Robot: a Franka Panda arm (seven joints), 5 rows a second.
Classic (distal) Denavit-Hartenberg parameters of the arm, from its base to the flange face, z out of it. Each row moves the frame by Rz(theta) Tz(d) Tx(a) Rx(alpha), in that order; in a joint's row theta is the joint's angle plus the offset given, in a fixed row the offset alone. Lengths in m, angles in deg.
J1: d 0.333; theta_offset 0; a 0; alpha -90
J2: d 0; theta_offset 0; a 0; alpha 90
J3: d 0.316; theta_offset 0; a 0.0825; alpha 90
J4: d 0; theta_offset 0; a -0.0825; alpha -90
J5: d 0.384; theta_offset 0; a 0; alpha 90
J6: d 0; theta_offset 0; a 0.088; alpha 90
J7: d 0.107; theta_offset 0; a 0; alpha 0
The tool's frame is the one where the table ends.
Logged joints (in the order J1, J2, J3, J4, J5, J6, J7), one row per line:
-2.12, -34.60, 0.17, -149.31, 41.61, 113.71, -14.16
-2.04, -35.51, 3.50, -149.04, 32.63, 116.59, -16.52
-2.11, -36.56, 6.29, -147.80, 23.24, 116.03, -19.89
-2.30, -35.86, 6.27, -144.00, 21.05, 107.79, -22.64
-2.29, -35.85, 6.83, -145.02, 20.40, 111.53, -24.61
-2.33, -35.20, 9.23, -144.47, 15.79, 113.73, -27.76
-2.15, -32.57, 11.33, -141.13, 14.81, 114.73, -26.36
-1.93, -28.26, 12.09, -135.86, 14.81, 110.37, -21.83
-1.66, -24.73, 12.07, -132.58, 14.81, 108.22, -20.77
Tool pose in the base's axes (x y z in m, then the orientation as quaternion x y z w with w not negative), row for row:
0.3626, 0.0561, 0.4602, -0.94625, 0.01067, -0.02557, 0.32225
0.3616, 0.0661, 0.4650, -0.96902, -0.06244, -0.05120, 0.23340
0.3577, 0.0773, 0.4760, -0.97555, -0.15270, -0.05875, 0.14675
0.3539, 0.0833, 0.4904, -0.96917, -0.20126, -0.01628, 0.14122
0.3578, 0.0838, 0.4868, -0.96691, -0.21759, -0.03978, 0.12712
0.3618, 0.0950, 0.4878, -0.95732, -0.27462, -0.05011, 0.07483
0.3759, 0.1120, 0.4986, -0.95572, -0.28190, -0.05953, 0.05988
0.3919, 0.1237, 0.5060, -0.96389, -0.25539, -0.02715, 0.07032
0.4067, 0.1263, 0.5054, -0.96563, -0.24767, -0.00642, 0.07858
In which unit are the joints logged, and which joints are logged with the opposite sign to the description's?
The joints are logged in degrees. Opposite sign: J1.
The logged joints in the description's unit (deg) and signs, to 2 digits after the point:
2.12, -34.60, 0.17, -149.31, 41.61, 113.71, -14.16
2.04, -35.51, 3.50, -149.04, 32.63, 116.59, -16.52
2.11, -36.56, 6.29, -147.80, 23.24, 116.03, -19.89
2.30, -35.86, 6.27, -144.00, 21.05, 107.79, -22.64
2.29, -35.85, 6.83, -145.02, 20.40, 111.53, -24.61
2.33, -35.20, 9.23, -144.47, 15.79, 113.73, -27.76
2.15, -32.57, 11.33, -141.13, 14.81, 114.73, -26.36
1.93, -28.26, 12.09, -135.86, 14.81, 110.37, -21.83
1.66, -24.73, 12.07, -132.58, 14.81, 108.22, -20.77

